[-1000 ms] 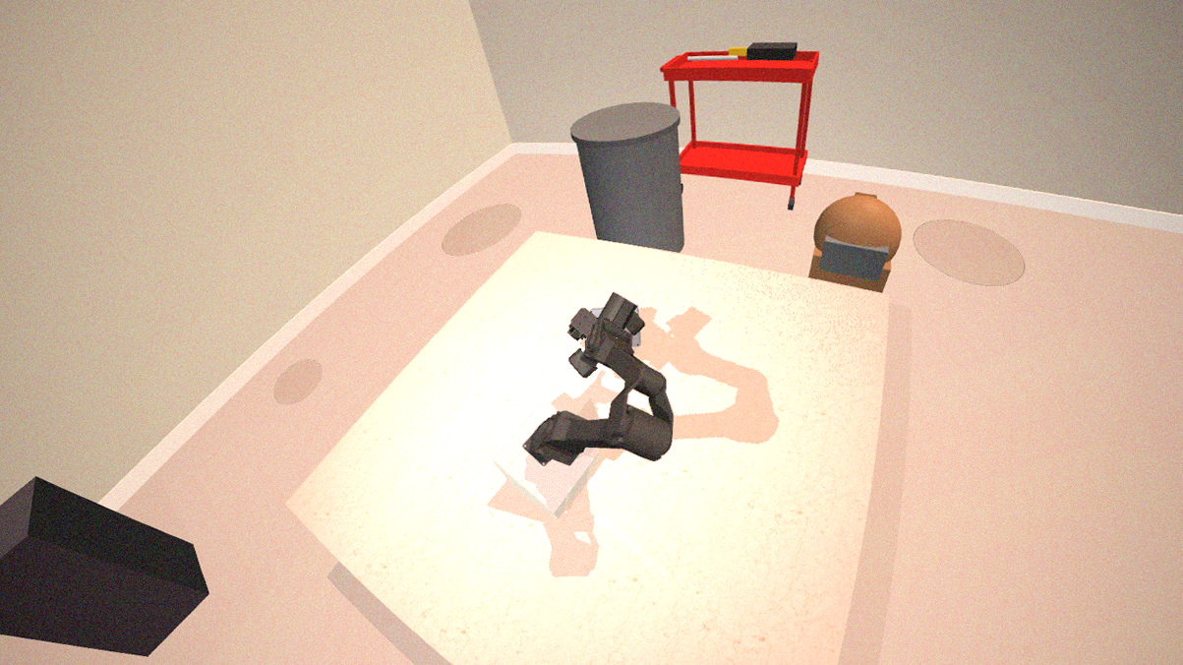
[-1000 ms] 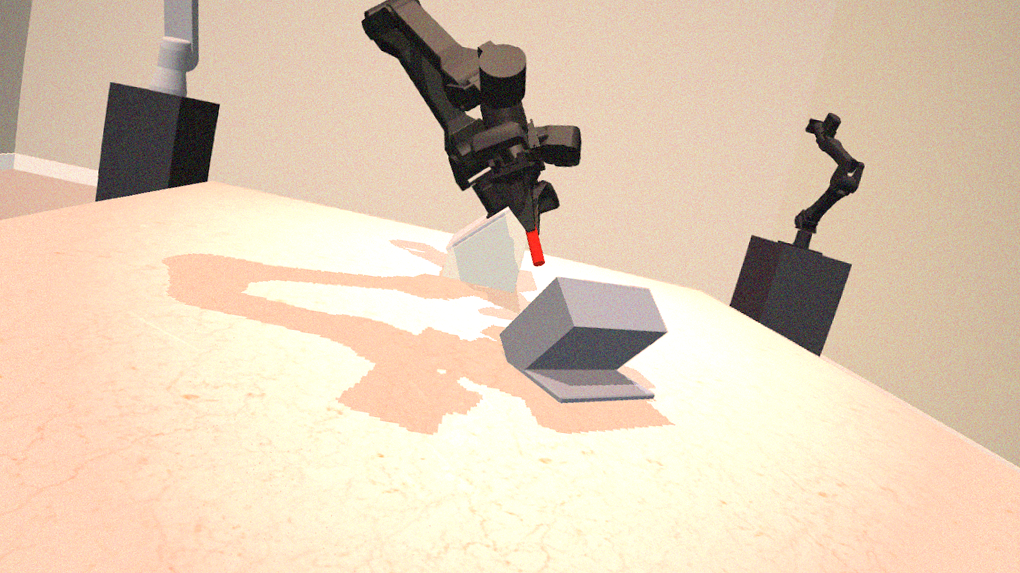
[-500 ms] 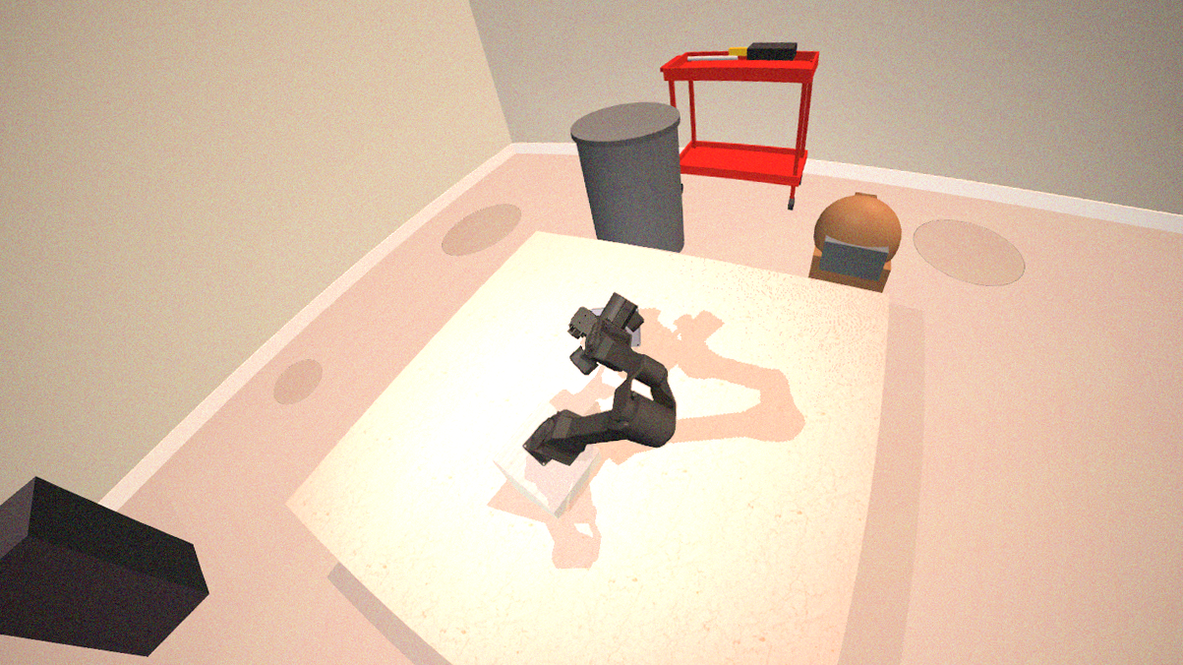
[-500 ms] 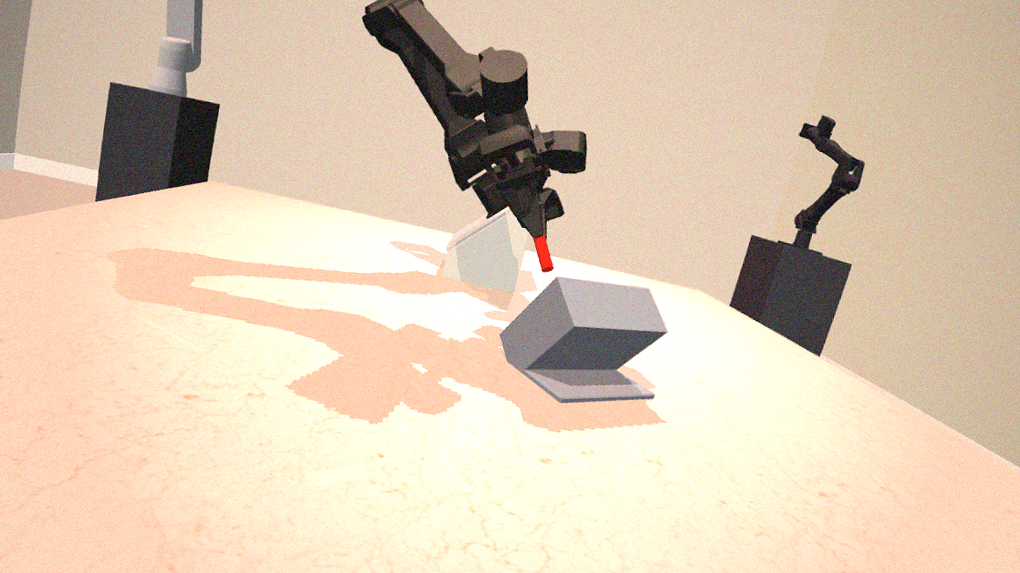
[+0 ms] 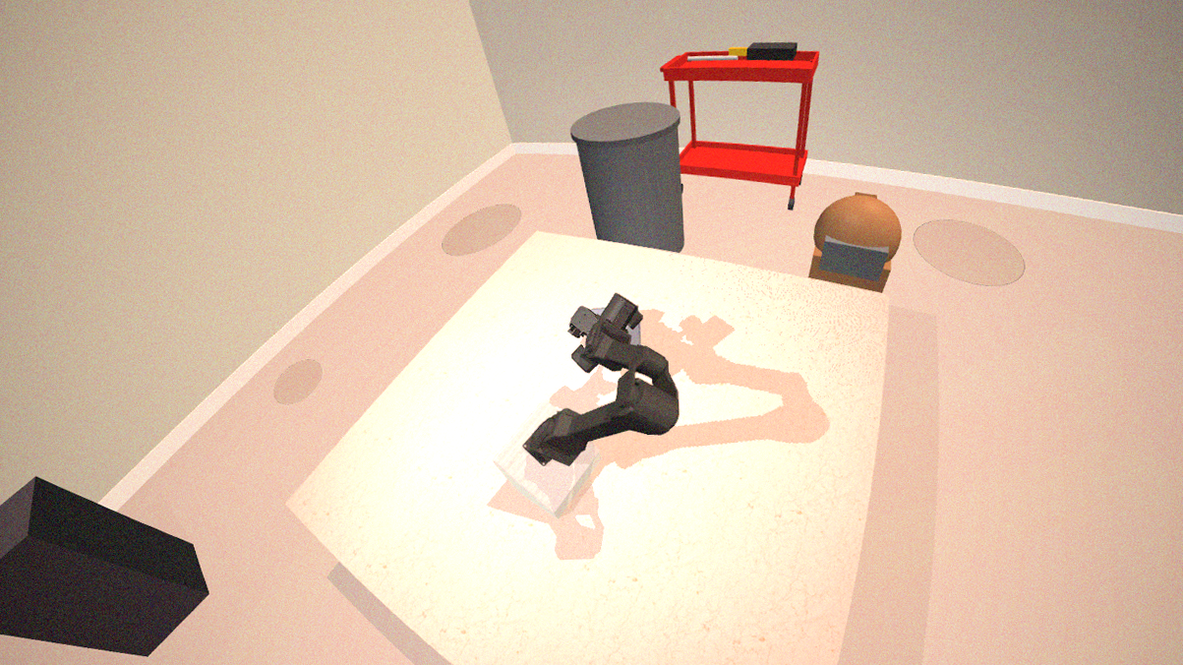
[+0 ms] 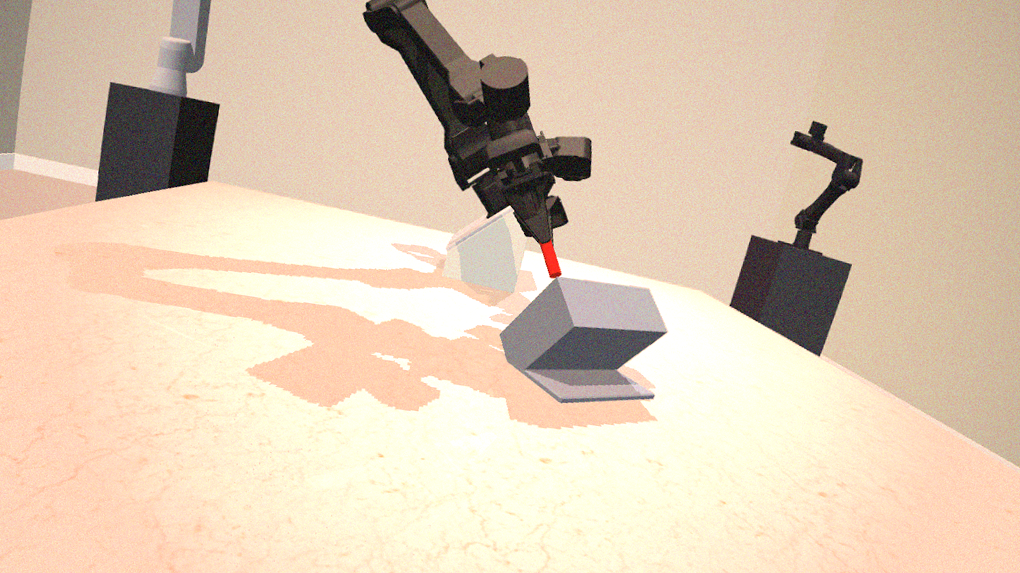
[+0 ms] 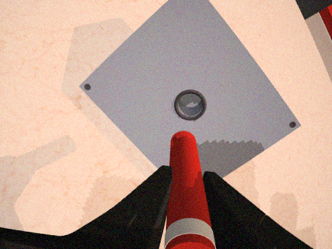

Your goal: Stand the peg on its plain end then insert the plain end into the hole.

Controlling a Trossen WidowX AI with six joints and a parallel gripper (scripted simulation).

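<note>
The grey sloped panel is 8 cm ahead of my gripper tip, 7 cm below it and 5 cm to the left of it. From my gripper tip the other things lie so: red peg: 1 cm to the right, 1 cm behind, 1 cm above.
</note>
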